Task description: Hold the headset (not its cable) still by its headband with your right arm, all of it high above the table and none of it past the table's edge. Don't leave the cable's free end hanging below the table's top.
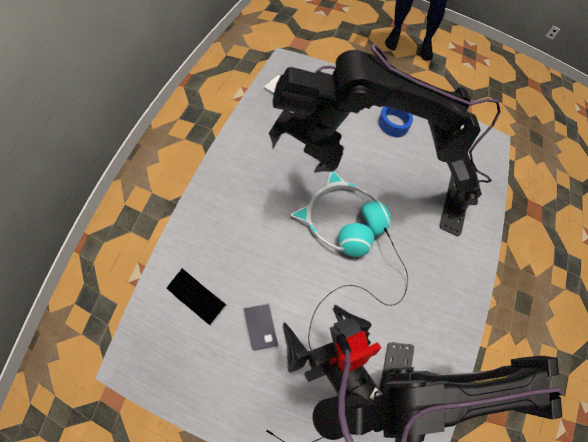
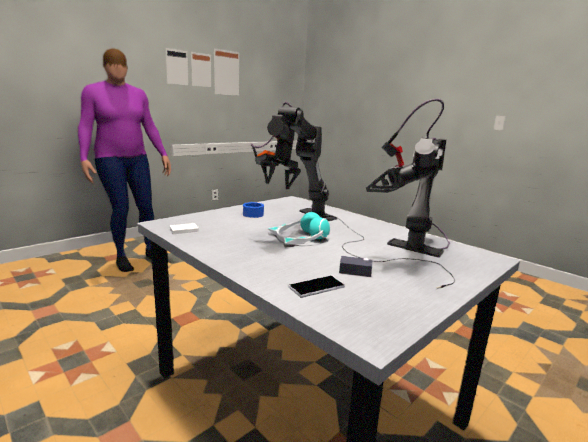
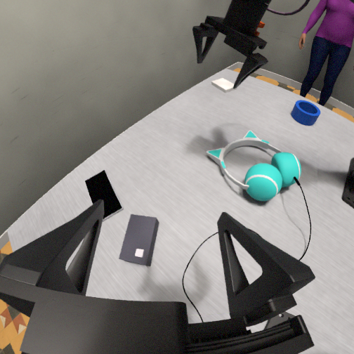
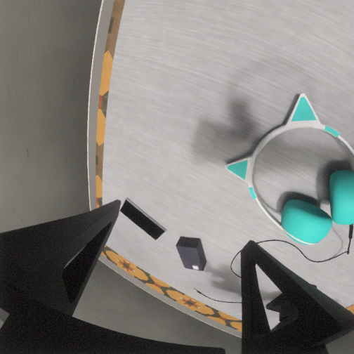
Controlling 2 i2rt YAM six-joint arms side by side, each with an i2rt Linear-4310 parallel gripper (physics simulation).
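Observation:
The headset, with turquoise ear cups and a white headband with two cat ears, lies on the grey table. Its thin black cable curves over the table; the free end lies on the top. My right gripper is open and empty, pointing down, high above the table near the headband's ear side. My left gripper is open and empty, raised above the table, apart from the headset.
A black phone and a dark box lie on the table. A blue ring and a white box lie toward the standing person.

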